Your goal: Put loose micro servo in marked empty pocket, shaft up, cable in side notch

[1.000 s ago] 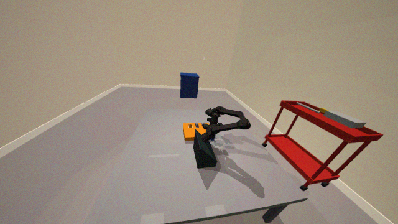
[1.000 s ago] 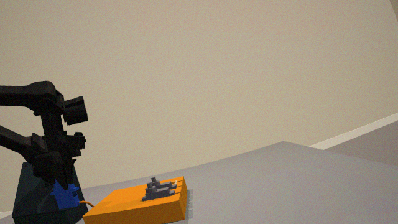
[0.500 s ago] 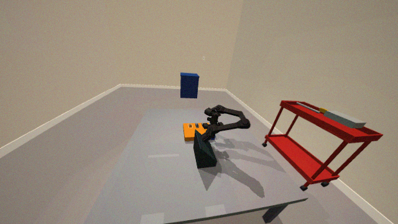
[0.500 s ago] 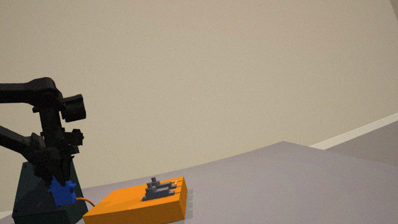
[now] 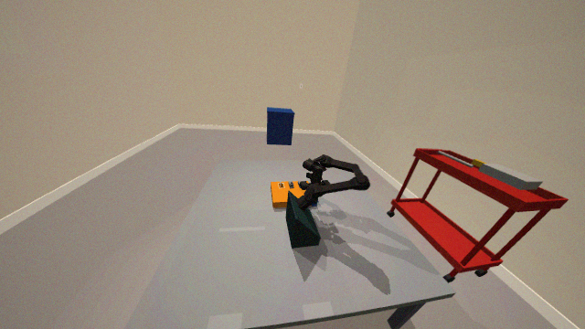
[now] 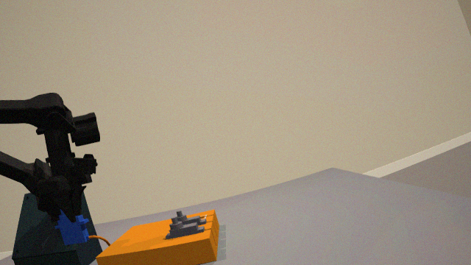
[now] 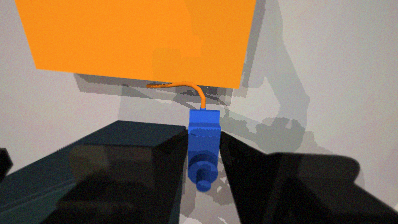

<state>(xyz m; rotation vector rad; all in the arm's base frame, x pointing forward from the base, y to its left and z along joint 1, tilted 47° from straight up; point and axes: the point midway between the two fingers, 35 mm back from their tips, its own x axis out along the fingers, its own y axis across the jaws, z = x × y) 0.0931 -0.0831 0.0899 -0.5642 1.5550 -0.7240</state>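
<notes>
The orange robot deck is 130 mm ahead of my gripper tip, 100 mm below it and 80 mm to the left of it.
</notes>
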